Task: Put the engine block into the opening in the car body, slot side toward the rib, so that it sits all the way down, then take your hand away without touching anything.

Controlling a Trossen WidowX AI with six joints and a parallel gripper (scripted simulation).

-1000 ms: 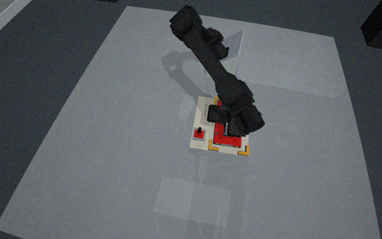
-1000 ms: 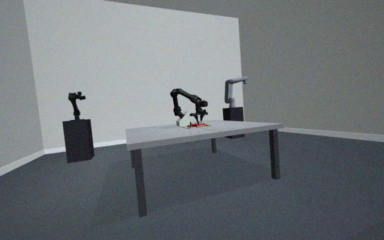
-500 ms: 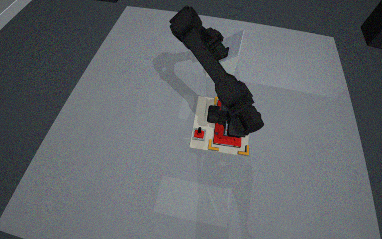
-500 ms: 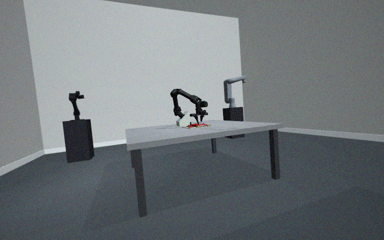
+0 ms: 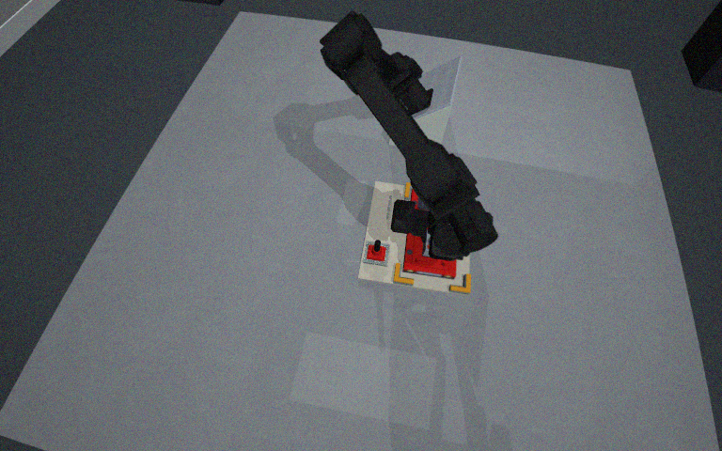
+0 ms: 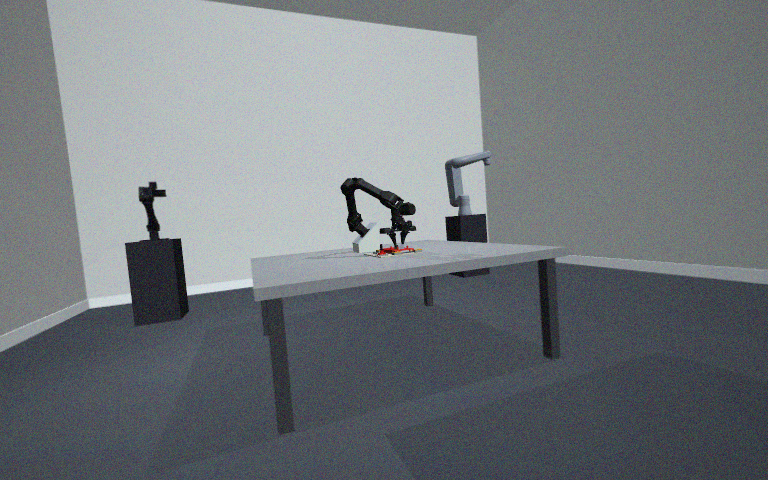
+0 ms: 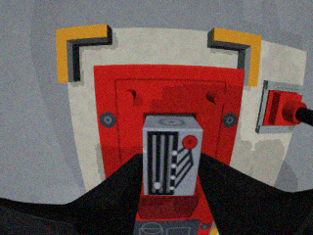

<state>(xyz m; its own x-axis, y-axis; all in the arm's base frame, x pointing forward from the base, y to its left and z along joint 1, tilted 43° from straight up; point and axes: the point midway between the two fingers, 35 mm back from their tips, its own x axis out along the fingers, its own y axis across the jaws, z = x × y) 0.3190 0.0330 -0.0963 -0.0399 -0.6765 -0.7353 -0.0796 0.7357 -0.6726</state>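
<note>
Right now the engine block is 10 mm below my gripper tip.
</note>
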